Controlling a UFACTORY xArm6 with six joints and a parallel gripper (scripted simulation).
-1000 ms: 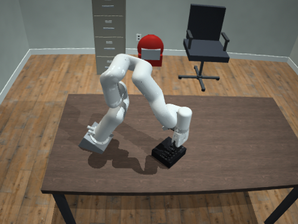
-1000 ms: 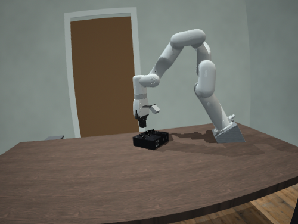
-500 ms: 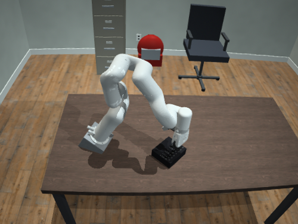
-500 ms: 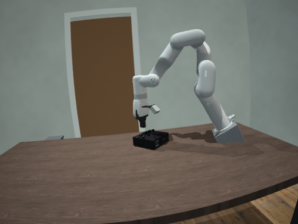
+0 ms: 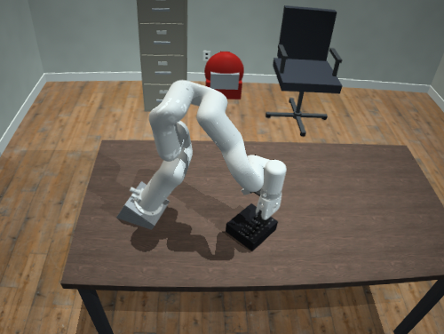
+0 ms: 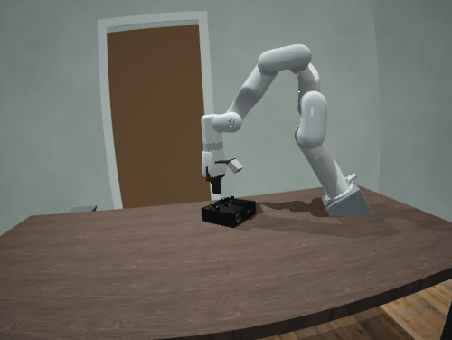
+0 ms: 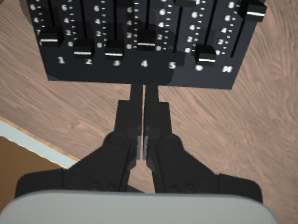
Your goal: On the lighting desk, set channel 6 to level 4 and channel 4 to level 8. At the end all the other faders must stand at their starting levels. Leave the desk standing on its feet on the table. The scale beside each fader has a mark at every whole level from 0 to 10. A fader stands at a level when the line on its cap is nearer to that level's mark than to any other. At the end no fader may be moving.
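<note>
The channel 4 fader cap lies 50 mm below my hand, 20 mm to the left of it and 20 mm behind it. Round my hand: channel 6 cap: 50 mm below, 40 mm to the left, 20 mm ahead; then channel 2 cap: 50 mm below, 40 mm behind, 20 mm to the right; then channel 3 cap: 50 mm below, 30 mm behind, 10 mm to the right.
</note>
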